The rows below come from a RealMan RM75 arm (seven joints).
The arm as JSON. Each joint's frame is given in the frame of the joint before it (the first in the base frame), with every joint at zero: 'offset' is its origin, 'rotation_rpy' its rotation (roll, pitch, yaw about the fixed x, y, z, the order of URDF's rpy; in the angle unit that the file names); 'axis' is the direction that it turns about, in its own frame. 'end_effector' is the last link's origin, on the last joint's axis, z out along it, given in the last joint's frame.
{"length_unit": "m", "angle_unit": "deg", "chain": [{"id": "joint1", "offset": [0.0, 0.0, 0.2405], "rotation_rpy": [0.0, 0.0, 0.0], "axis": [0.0, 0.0, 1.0]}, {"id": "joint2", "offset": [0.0, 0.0, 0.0], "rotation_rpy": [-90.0, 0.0, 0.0], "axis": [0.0, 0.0, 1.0]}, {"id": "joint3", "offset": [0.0, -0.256, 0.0], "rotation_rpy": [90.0, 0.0, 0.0], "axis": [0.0, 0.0, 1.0]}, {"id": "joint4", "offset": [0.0, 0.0, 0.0], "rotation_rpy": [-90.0, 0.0, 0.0], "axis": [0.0, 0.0, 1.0]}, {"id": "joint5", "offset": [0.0, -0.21, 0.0], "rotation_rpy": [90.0, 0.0, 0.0], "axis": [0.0, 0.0, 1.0]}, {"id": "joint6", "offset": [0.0, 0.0, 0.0], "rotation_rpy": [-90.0, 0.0, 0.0], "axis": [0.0, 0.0, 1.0]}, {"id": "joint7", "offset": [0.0, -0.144, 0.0], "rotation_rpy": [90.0, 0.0, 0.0], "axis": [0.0, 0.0, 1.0]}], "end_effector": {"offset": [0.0, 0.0, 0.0], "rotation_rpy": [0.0, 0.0, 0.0]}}
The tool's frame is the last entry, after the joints.
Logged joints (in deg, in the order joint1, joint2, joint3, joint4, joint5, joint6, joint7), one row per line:
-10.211 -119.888 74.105 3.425 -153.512 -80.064 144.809
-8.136 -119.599 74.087 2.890 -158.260 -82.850 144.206
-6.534 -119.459 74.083 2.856 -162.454 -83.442 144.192
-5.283 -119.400 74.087 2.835 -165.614 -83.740 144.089
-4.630 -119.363 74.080 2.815 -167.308 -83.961 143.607
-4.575 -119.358 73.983 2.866 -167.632 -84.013 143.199
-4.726 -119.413 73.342 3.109 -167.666 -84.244 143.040
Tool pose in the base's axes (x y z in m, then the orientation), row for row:
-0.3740 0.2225 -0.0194 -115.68 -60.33 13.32
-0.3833 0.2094 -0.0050 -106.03 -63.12 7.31
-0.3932 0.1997 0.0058 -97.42 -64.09 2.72
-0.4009 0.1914 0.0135 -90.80 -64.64 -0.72
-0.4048 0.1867 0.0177 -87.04 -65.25 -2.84
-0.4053 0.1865 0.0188 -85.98 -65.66 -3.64
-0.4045 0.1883 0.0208 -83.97 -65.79 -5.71
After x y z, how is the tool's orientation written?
As angles about the fixed x, y, z axes (roll, pitch, yaw), in degrees.
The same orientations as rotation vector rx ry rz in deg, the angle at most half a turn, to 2 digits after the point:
-96.17 -48.44 -51.01
-89.85 -48.74 -52.41
-84.56 -49.13 -51.84
-80.53 -49.54 -51.25
-78.25 -49.98 -51.28
-77.66 -50.18 -51.62
-77.02 -49.73 -52.21

